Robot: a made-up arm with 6 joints. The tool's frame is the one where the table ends. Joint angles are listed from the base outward.
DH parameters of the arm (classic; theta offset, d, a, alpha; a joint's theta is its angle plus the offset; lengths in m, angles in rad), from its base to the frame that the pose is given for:
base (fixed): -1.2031 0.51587 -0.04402 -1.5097
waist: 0 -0.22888 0.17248 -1.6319
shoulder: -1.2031 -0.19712 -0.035 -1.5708
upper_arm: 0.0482 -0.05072 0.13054 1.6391
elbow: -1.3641 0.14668 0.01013 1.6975
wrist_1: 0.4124 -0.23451 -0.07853 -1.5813
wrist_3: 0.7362 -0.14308 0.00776 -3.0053
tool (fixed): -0.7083 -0.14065 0 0
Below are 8 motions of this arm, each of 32 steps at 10 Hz.
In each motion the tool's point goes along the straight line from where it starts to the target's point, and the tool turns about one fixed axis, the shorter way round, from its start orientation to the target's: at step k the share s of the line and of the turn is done. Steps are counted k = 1, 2, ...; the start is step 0. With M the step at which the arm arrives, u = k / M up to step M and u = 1 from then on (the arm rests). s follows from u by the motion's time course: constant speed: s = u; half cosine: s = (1 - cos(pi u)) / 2; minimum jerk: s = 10 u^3 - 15 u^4 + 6 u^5.
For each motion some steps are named. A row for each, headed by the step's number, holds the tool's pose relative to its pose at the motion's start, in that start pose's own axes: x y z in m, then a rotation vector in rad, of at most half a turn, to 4 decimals.
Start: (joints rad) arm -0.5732 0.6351 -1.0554 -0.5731 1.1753 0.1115
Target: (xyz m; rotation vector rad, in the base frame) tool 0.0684 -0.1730 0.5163 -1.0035 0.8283 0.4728
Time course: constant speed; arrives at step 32
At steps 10, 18, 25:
10: 0.0031 -0.0299 0.0131 0.0296 -0.1050 0.0956
18: 0.0056 -0.0537 0.0235 0.0532 -0.1890 0.1721
25: 0.0077 -0.0746 0.0327 0.0739 -0.2625 0.2390

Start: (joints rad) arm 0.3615 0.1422 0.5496 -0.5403 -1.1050 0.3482
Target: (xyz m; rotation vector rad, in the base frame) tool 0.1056 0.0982 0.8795 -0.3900 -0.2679 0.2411
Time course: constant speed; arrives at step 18
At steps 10, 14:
10: -0.0479 0.2154 -0.0738 -0.7972 0.0210 0.1548
14: -0.0671 0.3015 -0.1033 -1.1161 0.0294 0.2167

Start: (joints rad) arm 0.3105 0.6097 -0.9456 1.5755 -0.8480 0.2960
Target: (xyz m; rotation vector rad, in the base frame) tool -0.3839 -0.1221 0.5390 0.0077 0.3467 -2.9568
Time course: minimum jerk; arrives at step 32
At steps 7, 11, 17, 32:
7: -0.0043 -0.0071 -0.0017 0.0297 0.0127 -0.0232
11: -0.0133 -0.0217 -0.0053 0.0914 0.0389 -0.0714
17: -0.0331 -0.0538 -0.0131 0.2263 0.0964 -0.1767
32: -0.0592 -0.0964 -0.0235 0.4052 0.1727 -0.3164

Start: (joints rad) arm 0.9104 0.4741 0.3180 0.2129 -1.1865 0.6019
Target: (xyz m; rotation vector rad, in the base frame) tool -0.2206 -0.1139 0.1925 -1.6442 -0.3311 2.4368
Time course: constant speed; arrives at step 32
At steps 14, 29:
14: -0.0633 -0.1503 0.0189 0.3603 -0.1482 -0.3803
29: -0.1311 -0.3113 0.0391 0.7463 -0.3069 -0.7878

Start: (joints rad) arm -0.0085 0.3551 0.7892 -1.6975 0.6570 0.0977
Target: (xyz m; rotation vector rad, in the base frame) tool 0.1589 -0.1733 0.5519 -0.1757 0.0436 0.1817
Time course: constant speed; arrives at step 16
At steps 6, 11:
6: -0.0463 0.0865 -0.0444 0.5778 0.3137 -0.1760
11: -0.0848 0.1585 -0.0814 1.0593 0.5751 -0.3227

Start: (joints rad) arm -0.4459 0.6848 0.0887 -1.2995 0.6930 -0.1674
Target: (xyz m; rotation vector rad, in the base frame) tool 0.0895 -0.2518 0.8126 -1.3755 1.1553 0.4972
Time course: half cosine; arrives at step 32
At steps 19, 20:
19: -0.0736 -0.0379 -0.0954 0.1568 0.4026 0.4989
20: -0.0788 -0.0406 -0.1023 0.1680 0.4314 0.5347

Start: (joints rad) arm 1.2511 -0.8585 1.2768 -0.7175 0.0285 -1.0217
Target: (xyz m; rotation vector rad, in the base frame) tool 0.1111 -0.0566 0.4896 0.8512 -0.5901 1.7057
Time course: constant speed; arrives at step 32
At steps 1, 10, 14, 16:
1: -0.0008 0.0103 -0.0083 0.0409 0.0079 -0.0015
10: -0.0079 0.1028 -0.0827 0.4089 0.0794 -0.0149
14: -0.0110 0.1439 -0.1157 0.5724 0.1111 -0.0209
16: -0.0126 0.1645 -0.1323 0.6542 0.1270 -0.0239

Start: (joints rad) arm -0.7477 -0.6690 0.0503 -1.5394 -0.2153 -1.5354
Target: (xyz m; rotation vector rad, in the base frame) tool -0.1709 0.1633 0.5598 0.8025 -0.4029 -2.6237
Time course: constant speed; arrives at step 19
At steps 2, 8, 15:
2: 0.0003 0.0059 0.0080 -0.0425 0.0151 -0.0375
8: 0.0012 0.0234 0.0319 -0.1700 0.0604 -0.1499
15: 0.0023 0.0439 0.0597 -0.3187 0.1132 -0.2810

